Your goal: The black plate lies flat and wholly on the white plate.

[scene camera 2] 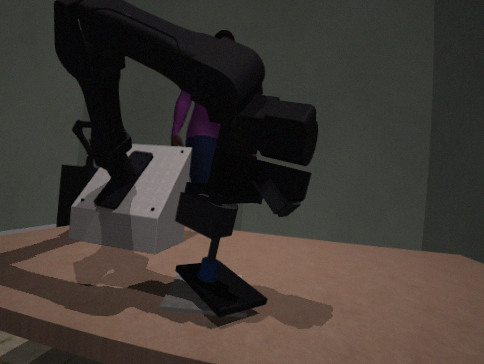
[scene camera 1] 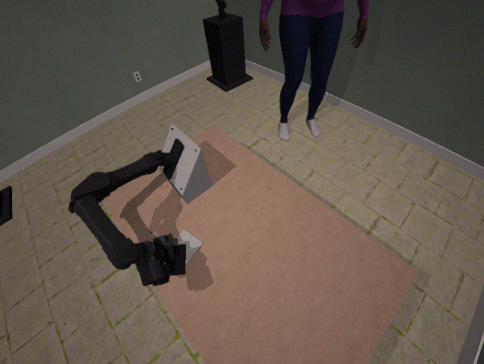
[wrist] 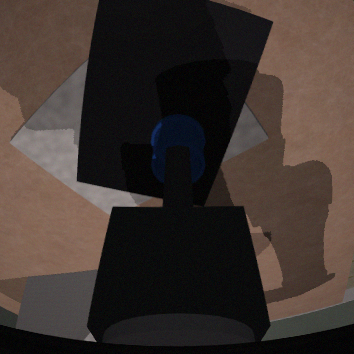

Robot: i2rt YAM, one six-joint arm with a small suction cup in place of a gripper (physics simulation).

My suction cup [scene camera 2: 208,272]: 0.40 m from the lens. A black plate [scene camera 2: 229,294] is 0.39 m from the lens.
